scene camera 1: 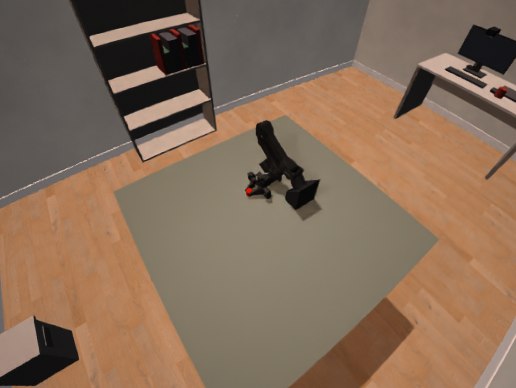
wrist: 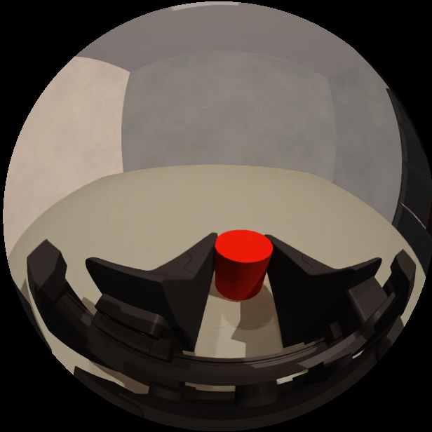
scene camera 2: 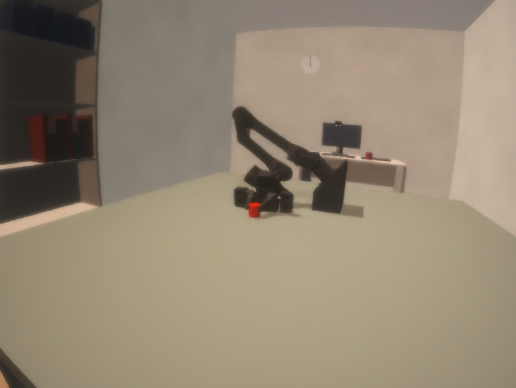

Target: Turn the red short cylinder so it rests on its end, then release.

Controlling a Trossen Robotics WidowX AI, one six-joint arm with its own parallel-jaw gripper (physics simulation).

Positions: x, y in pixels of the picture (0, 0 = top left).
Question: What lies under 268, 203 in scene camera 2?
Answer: My gripper.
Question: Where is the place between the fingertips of my gripper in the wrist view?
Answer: At 240, 239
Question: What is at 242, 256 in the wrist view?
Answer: A red short cylinder.
